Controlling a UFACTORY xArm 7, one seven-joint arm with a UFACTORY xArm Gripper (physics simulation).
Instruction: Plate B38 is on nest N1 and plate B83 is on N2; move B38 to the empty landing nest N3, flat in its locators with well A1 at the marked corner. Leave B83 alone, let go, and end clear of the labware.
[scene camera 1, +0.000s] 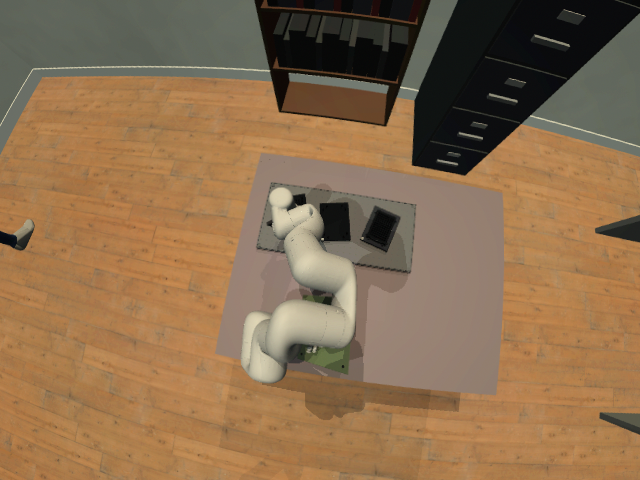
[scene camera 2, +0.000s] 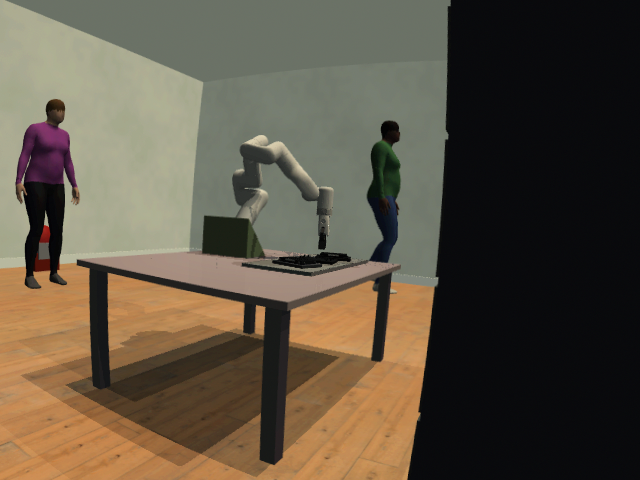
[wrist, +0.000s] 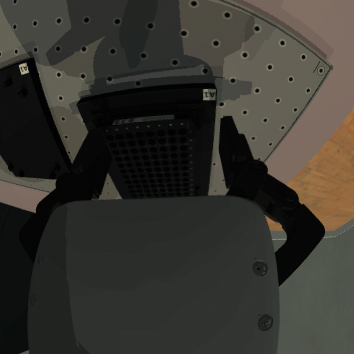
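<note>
A black well plate (wrist: 152, 160) sits on a black nest (wrist: 150, 98) with an A1 label at its upper right corner in the wrist view. Its number does not show. My gripper (wrist: 159, 136) (scene camera 2: 322, 246) is open and empty above it, with one finger toward each long side. In scene camera 1 the arm mostly hides this plate and nest. The empty black nest (scene camera 1: 336, 222) (wrist: 22, 125), with its own A1 label, is beside it. A second dark plate (scene camera 1: 382, 227) sits on the angled nest at the right; its number is unreadable. The lower end of the near plate is hidden behind the gripper body.
The nests stand on a grey perforated board (scene camera 1: 403, 260) (wrist: 300, 82) on the pinkish table (scene camera 1: 439, 310) (scene camera 2: 206, 271). A green block (scene camera 2: 225, 236) stands by the arm's base. A bookshelf (scene camera 1: 338, 77) and a dark cabinet (scene camera 1: 439, 103) stand beyond the table. Two people stand in scene camera 2.
</note>
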